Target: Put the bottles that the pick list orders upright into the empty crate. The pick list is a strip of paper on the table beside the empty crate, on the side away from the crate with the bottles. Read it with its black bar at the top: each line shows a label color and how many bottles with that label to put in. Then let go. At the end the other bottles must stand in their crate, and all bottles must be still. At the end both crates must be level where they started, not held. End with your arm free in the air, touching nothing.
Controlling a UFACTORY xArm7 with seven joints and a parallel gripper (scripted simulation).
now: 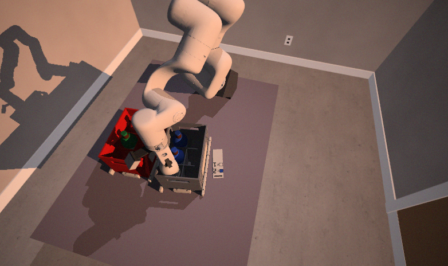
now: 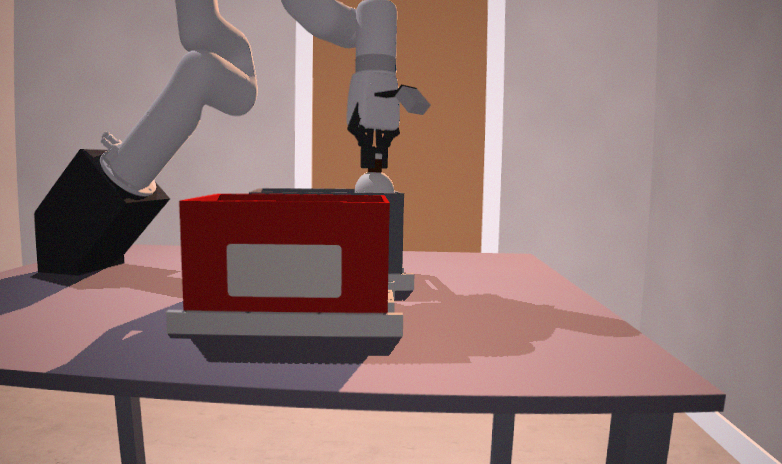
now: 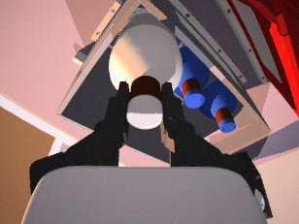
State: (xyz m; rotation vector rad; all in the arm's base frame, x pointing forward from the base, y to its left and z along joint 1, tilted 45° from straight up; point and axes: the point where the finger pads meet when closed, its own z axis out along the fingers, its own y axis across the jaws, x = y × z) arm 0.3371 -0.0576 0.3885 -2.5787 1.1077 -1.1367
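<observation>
My hand is 7 cm above the white bottle. Round my hand: pick list (10 cm behind, 20 cm to the left, 24 cm below); red crate (15 cm behind, 20 cm to the right, 16 cm below); grey crate (9 cm behind, 4 cm to the left, 16 cm below).
</observation>
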